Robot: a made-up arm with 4 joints. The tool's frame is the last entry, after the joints. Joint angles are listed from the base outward. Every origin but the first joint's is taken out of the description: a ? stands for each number. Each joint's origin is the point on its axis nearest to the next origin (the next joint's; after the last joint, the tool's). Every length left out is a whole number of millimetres.
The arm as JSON. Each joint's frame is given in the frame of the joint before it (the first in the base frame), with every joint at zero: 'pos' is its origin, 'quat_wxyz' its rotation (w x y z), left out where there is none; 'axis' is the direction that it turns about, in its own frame. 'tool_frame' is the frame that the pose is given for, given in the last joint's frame.
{
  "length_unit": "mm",
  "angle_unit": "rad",
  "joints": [
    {
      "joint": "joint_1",
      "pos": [
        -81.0,
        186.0,
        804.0
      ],
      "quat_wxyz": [
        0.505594,
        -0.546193,
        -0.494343,
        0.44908
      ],
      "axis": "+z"
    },
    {
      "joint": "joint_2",
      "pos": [
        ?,
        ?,
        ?
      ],
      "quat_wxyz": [
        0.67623,
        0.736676,
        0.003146,
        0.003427
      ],
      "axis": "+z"
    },
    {
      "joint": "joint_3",
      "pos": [
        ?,
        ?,
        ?
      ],
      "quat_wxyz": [
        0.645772,
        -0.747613,
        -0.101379,
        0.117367
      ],
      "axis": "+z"
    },
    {
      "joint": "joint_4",
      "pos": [
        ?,
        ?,
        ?
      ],
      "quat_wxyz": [
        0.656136,
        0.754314,
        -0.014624,
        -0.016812
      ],
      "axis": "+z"
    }
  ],
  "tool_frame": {
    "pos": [
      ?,
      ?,
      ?
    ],
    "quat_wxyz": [
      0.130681,
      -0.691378,
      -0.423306,
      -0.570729
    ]
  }
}
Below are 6 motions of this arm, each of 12 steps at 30 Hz.
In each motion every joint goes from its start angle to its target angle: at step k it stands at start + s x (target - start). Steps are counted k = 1, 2, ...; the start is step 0. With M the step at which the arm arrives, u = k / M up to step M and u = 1 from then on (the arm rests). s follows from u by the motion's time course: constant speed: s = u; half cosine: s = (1 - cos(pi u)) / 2; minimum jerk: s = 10 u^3 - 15 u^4 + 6 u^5.
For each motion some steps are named. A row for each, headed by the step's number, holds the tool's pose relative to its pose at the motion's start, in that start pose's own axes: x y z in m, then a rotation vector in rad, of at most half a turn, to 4 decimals.
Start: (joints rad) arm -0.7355 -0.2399 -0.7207 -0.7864
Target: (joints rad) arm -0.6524 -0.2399 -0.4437 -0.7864
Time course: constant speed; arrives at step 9
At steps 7, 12:
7: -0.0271 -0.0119 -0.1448 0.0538 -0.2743 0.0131
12: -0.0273 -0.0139 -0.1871 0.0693 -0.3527 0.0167

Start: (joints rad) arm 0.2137 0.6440 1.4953 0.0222
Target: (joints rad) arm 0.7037 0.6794 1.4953 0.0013
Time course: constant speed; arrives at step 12
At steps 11, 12:
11: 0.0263 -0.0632 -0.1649 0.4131 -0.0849 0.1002
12: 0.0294 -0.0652 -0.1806 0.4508 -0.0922 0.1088

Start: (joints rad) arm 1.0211 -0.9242 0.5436 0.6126
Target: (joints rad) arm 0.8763 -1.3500 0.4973 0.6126
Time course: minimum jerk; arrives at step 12
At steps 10, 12:
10: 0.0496 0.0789 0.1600 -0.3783 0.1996 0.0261
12: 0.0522 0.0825 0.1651 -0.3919 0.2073 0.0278

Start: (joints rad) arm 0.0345 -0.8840 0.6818 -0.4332
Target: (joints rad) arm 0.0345 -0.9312 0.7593 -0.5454
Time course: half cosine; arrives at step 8
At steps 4, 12:
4: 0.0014 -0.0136 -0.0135 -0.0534 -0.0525 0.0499
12: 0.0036 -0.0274 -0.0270 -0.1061 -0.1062 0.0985

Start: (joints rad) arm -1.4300 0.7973 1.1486 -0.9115
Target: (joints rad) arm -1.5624 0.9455 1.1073 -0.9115
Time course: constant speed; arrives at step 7
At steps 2, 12:
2: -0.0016 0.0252 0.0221 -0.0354 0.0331 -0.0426
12: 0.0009 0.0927 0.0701 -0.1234 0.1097 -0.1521

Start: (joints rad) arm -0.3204 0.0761 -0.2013 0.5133
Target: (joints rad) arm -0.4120 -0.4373 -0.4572 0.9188
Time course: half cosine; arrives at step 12
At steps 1, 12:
1: -0.0014 0.0027 -0.0001 -0.0024 -0.0015 -0.0056
12: -0.0672 0.1572 -0.0730 -0.0924 -0.1865 -0.3162

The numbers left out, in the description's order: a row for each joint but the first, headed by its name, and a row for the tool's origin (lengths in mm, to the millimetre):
joint_2: -14.0 -56.0 0.0
joint_3: -11.0 43.0 0.0
joint_4: -1.0 551.0 0.0
tool: -16.0 59.0 0.0

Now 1 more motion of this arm.
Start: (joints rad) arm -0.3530 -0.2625 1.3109 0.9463
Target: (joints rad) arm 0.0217 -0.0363 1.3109 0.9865
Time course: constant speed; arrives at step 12
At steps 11, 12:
11: 0.1087 -0.1479 -0.1146 0.2416 -0.0720 0.3015
12: 0.1210 -0.1581 -0.1260 0.2658 -0.0757 0.3280

